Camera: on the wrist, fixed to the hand. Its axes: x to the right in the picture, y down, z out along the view.
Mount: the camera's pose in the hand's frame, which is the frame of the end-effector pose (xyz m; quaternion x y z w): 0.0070 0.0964 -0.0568 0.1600 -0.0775 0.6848 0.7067
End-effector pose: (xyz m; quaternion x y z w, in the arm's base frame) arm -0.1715 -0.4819 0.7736 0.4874 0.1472 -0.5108 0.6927
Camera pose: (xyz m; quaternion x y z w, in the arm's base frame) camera -0.0697 -0.4387 0.7919 0.5165 -0.3652 0.0521 0.7728
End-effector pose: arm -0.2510 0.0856 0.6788 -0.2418 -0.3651 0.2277 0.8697
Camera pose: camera -0.2254 0.1503 0.5909 -0.2641 -0.1234 0.8337 0.4691
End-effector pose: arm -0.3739 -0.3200 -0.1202 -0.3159 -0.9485 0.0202 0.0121
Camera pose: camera -0.3198 -0.2370 -0.0678 0.8693 0.4517 -0.1988 0.0282
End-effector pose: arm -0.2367 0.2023 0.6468 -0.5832 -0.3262 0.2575 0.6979
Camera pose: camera -0.1872 0.1888 0.5471 -0.5039 0.1560 0.7573 0.3849
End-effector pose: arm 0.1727 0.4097 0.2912 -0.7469 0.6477 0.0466 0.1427
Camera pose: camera 0.0727 0.3759 0.3289 -0.0578 0.9657 0.0849 0.2386
